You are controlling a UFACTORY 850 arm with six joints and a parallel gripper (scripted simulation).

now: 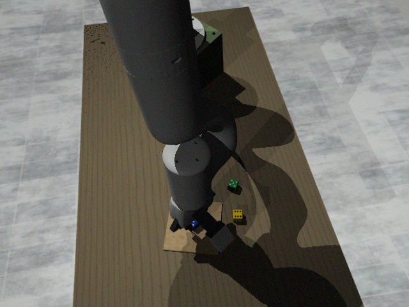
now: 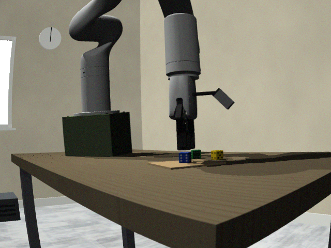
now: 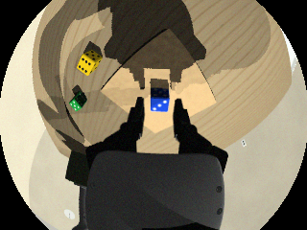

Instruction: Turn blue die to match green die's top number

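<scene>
Right now my hand is 4 cm above the blue die. The rest, counted from my hand: tan mat (5 cm below); yellow die (11 cm to the left, 4 cm below, 2 cm behind); green die (11 cm to the left, 11 cm behind, 4 cm below).
</scene>
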